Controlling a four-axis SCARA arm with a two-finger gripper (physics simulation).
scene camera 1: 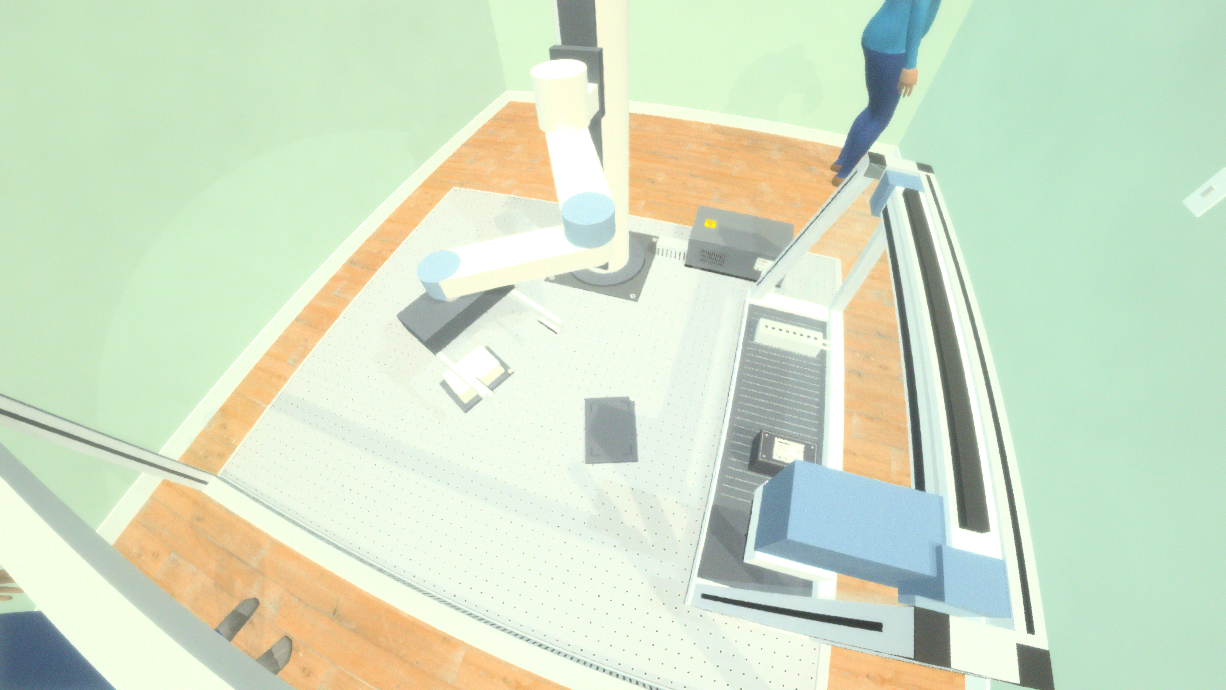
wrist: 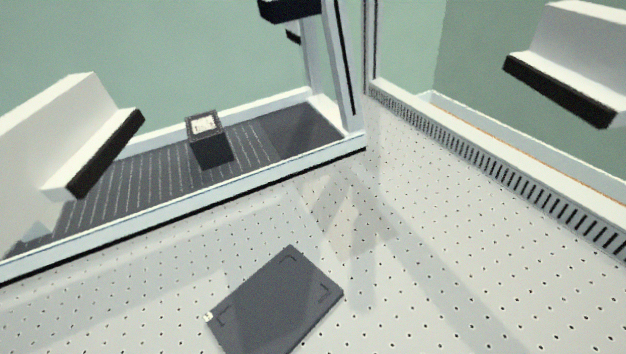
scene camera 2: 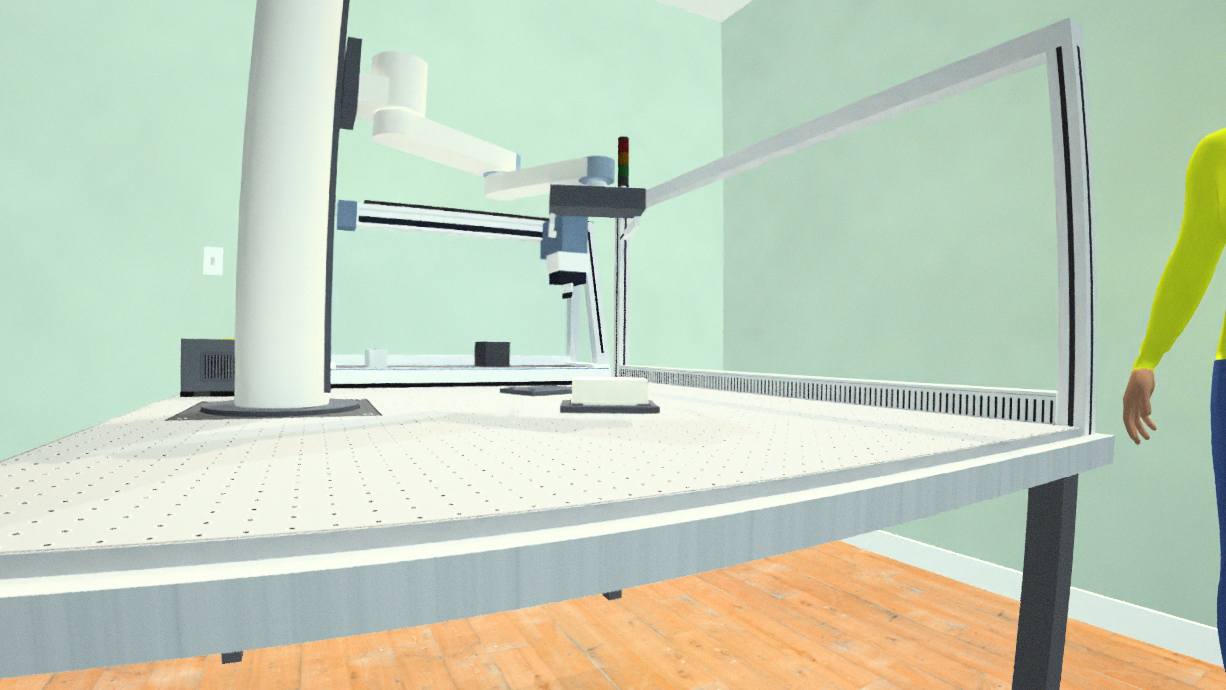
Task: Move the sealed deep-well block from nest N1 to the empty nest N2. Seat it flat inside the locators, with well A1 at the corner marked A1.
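Seen in the pictures: gripper, fingertip midpoint: (scene camera 1: 526,360) (wrist: 316,68) (scene camera 2: 588,233); arm's base, origin of the base link: (scene camera 2: 282,415).
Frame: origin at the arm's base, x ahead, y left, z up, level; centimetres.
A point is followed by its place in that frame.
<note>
The white deep-well block (scene camera 1: 487,360) @[x 48.5, y -14.8, z 6.6 cm] (scene camera 2: 609,390) @[x 50.2, y -21.6, z 4.9 cm] sits on the dark plate of nest N1 (scene camera 1: 468,406) @[x 60.1, y -15.5, z 2.5 cm] (scene camera 2: 609,408) @[x 49.3, y -23.3, z 2.1 cm]; it looks level. My gripper (scene camera 1: 525,361) @[x 60.5, y 9.1, z 36.9 cm] (scene camera 2: 591,228) @[x 60.5, y 9.1, z 36.9 cm] (wrist: 316,68) @[x 60.5, y 9.1, z 36.9 cm] is open wide and empty, well above the table. In scene camera 1, one finger crosses in front of the block. Nest N2 (scene camera 1: 610,430) @[x 55.0, y 20.0, z 2.5 cm] (scene camera 2: 533,390) @[x 49.3, y 12.3, z 2.5 cm] (wrist: 280,305) @[x 55.2, y 19.2, z 2.5 cm] is a bare dark plate; the wrist view shows corner locators and a small white tag (wrist: 207,316) @[x 45.5, y 22.4, z 2.5 cm] at its left corner, its lettering too small to read. The block does not show in the wrist view.
A dark deck (scene camera 1: 780,385) @[x 33.7, y 56.3, z 6.2 cm] (wrist: 150,175) @[x 39.1, y 56.4, z 6.2 cm] carries a black box (scene camera 1: 785,451) @[x 53.1, y 56.9, z 13.3 cm] (scene camera 2: 491,354) @[x 51.2, y 51.5, z 9.7 cm] (wrist: 210,145) @[x 53.1, y 51.5, z 11.4 cm] and a white rack (scene camera 1: 789,336) @[x 21.9, y 56.2, z 10.7 cm] (scene camera 2: 375,357) @[x 19.8, y 48.5, z 8.8 cm]. A blue gantry head (scene camera 1: 857,522) @[x 74.6, y 53.2, z 50.1 cm] (scene camera 2: 566,238) @[x 71.2, y 46.5, z 42.9 cm] hangs over it. A grey controller box (scene camera 1: 739,244) @[x -5.4, y 39.6, z 12.8 cm] (scene camera 2: 205,364) @[x -15.9, y 24.9, z 7.7 cm] stands near the arm's column (scene camera 1: 613,128) @[x 4.9, y 5.7, z 46.9 cm] (scene camera 2: 287,205) @[x 0.4, y -7.5, z 33.6 cm].
</note>
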